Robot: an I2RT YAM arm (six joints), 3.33 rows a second.
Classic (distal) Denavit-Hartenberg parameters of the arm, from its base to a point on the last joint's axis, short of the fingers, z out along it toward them. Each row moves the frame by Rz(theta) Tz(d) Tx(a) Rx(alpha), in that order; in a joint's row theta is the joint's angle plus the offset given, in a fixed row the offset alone. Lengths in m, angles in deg.
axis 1: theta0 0  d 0.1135  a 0.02  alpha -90
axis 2: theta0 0  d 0  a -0.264  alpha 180
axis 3: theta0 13.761  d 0  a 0.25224  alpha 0
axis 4: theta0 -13.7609  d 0  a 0.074  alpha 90
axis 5: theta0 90  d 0  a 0  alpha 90
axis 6: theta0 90  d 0.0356  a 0  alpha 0
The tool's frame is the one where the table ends.
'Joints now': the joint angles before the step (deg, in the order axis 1, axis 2, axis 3, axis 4, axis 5, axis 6). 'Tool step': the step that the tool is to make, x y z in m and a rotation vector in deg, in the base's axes. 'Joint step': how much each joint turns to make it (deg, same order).
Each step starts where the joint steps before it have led.
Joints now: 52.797, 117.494, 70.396, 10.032, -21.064, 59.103
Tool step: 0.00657, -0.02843, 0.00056, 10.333, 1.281, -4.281
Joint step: -3.308, -2.932, -9.070, 16.253, -3.133, 7.430
